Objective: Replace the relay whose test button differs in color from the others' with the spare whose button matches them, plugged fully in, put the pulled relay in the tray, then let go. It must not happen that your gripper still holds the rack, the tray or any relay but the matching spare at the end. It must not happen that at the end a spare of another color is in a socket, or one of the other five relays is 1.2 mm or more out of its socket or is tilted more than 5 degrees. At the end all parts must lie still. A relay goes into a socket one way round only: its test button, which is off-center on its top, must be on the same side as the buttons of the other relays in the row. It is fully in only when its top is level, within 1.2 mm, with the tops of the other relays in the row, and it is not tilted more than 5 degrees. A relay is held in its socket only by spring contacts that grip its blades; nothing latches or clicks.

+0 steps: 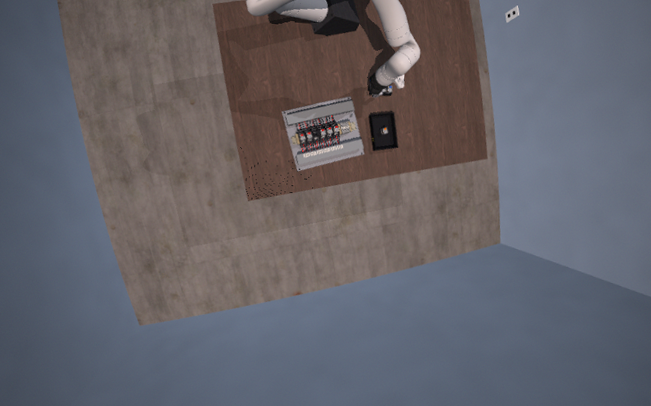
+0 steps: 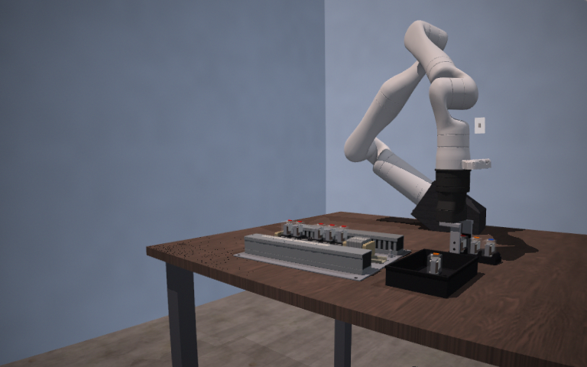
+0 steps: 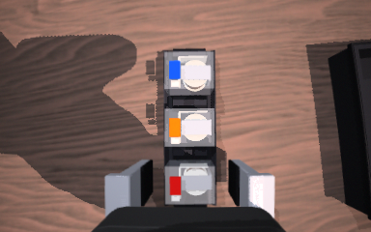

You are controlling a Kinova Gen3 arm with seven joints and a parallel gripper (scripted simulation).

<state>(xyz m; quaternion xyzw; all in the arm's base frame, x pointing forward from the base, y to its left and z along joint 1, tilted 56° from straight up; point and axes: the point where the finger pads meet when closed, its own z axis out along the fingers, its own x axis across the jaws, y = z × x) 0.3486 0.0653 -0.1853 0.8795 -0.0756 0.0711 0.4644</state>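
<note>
My gripper is now 30 mm to the right of the black spare holder, 20 mm above it and 10 mm short of it. From my hand the other things lie so: black tray (190 mm ahead, 20 mm below).
</note>
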